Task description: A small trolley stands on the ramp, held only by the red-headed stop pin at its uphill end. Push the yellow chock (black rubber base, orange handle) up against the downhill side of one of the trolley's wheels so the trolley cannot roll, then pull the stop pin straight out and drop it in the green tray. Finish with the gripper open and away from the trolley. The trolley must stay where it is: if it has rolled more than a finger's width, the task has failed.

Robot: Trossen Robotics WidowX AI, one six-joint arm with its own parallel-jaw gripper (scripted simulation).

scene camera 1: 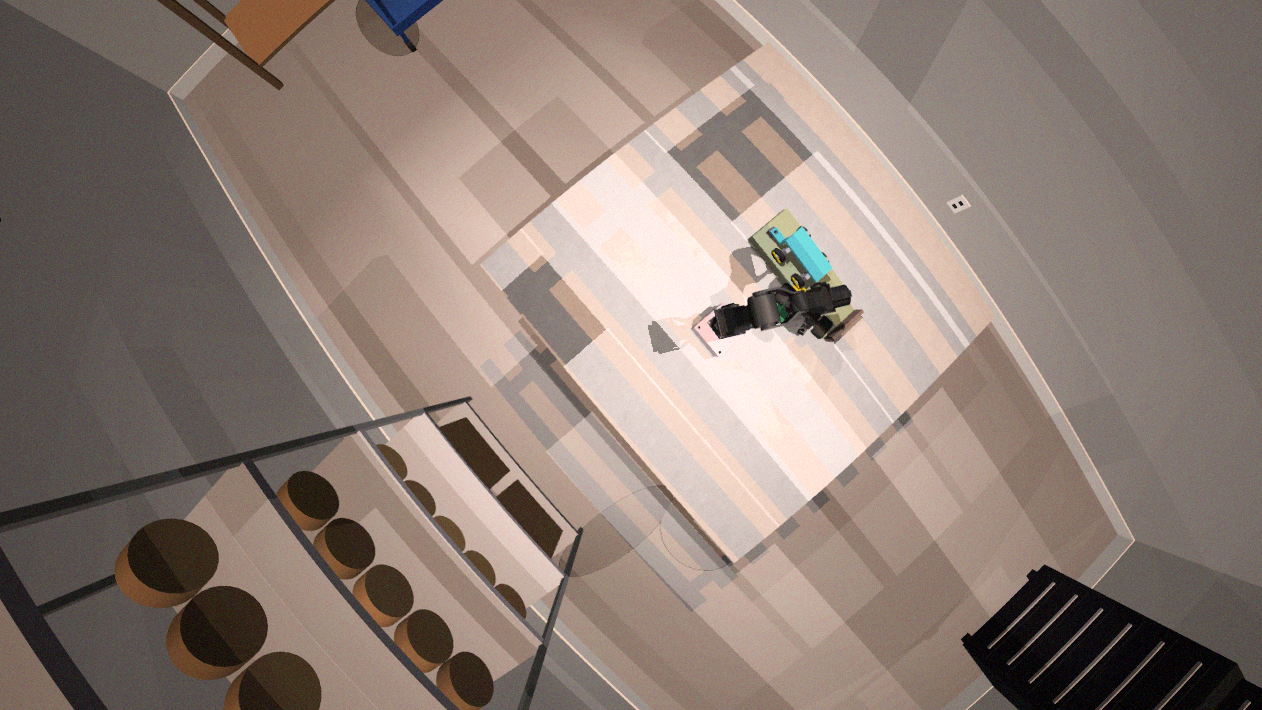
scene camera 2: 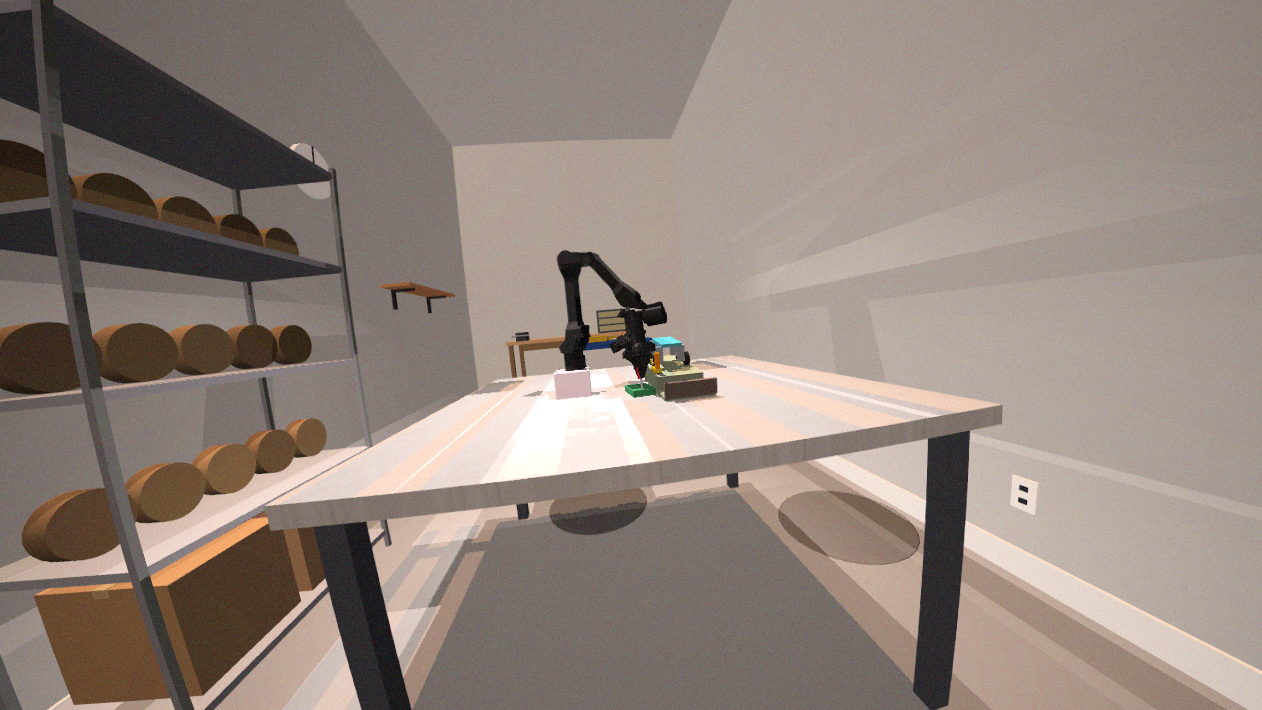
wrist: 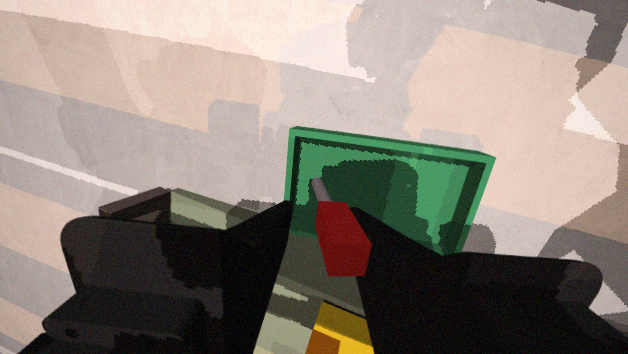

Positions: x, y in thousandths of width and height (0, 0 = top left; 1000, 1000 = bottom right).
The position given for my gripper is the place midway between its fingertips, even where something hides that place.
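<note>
Scene camera 1 shows my gripper (scene camera 1: 631, 446) and a trolley (scene camera 1: 647, 371). Scene camera 2 shows my gripper (scene camera 2: 508, 533). The wrist view shows my gripper (wrist: 510, 600) and a stop pin (wrist: 550, 699); the trolley is out of frame in the wrist view.
</note>
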